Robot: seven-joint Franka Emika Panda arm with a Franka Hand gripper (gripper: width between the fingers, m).
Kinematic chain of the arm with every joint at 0, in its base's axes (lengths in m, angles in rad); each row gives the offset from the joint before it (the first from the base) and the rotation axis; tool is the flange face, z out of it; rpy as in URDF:
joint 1: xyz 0 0 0.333 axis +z
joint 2: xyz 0 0 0 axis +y
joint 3: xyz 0 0 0.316 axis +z
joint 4: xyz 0.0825 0 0 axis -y
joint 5: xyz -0.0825 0 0.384 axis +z
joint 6: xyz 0 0 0 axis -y
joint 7: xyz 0.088 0 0 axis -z
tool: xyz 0 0 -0.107 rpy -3.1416 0 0
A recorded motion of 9 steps. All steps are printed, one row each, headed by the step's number.
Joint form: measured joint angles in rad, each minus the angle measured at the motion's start. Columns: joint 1, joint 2, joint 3, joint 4, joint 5, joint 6, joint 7.
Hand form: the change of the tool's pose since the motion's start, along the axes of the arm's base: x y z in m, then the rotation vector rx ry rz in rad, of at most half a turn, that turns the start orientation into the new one. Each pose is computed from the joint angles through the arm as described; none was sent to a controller.
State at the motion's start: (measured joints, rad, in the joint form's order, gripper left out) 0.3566 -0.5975 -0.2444 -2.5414 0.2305 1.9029 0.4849
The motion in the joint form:
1: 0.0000 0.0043 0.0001 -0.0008 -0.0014 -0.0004 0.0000
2: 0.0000 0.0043 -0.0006 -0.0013 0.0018 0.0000 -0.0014
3: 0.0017 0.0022 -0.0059 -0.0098 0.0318 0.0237 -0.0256
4: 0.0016 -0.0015 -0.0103 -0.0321 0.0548 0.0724 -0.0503
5: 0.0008 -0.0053 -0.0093 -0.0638 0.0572 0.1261 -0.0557
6: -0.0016 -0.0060 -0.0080 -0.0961 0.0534 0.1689 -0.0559
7: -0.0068 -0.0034 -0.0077 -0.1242 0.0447 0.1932 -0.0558
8: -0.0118 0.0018 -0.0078 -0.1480 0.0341 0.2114 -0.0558
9: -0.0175 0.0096 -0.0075 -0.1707 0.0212 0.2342 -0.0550
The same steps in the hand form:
1: 0.0003 0.0002 -0.0020 -0.0030 0.0049 0.0009
2: 0.0003 0.0001 -0.0021 0.0004 0.0053 0.0003
3: 0.0014 0.0005 -0.0030 0.0332 -0.0122 0.0015
4: 0.0024 -0.0004 -0.0080 0.0573 -0.0430 -0.0036
5: 0.0016 -0.0008 -0.0172 0.0565 -0.0672 -0.0153
6: -0.0005 -0.0016 -0.0287 0.0482 -0.0771 -0.0262
7: -0.0036 -0.0035 -0.0408 0.0354 -0.0717 -0.0320
8: -0.0064 -0.0054 -0.0523 0.0211 -0.0626 -0.0347
9: -0.0087 -0.0076 -0.0638 0.0041 -0.0569 -0.0386

